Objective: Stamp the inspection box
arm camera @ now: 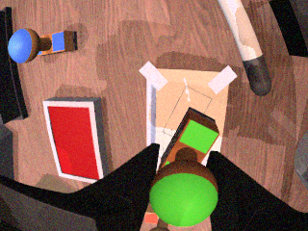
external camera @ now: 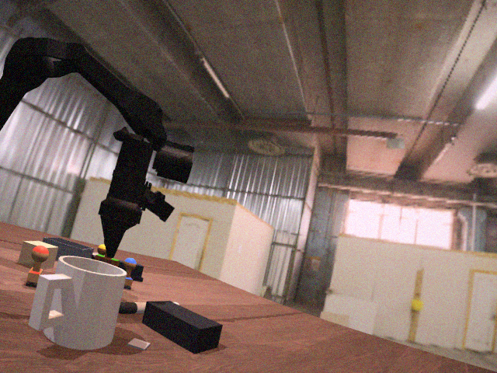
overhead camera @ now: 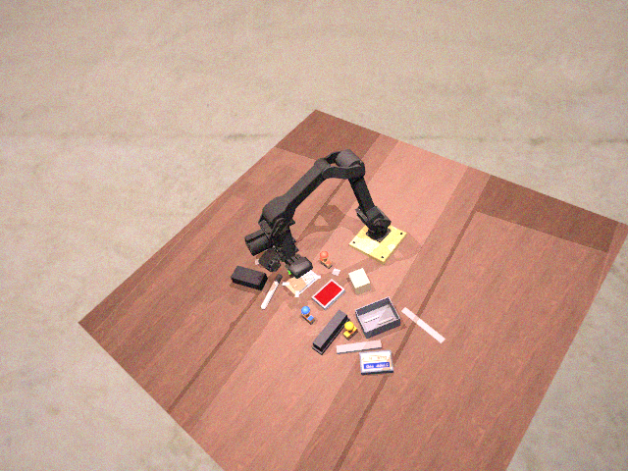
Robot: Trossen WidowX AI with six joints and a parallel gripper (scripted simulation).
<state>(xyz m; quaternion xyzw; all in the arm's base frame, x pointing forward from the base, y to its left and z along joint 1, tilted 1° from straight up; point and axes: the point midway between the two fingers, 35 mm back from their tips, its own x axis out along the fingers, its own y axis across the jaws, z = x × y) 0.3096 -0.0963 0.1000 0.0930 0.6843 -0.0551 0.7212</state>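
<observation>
The card lies 2 cm behind my gripper tip and 8 cm below it. Round my gripper tip: green-knobbed stamp: 1 cm below; red-knobbed stamp: 11 cm behind, 3 cm to the left, 6 cm below; marker pen: 6 cm ahead, 5 cm to the right, 7 cm below.
</observation>
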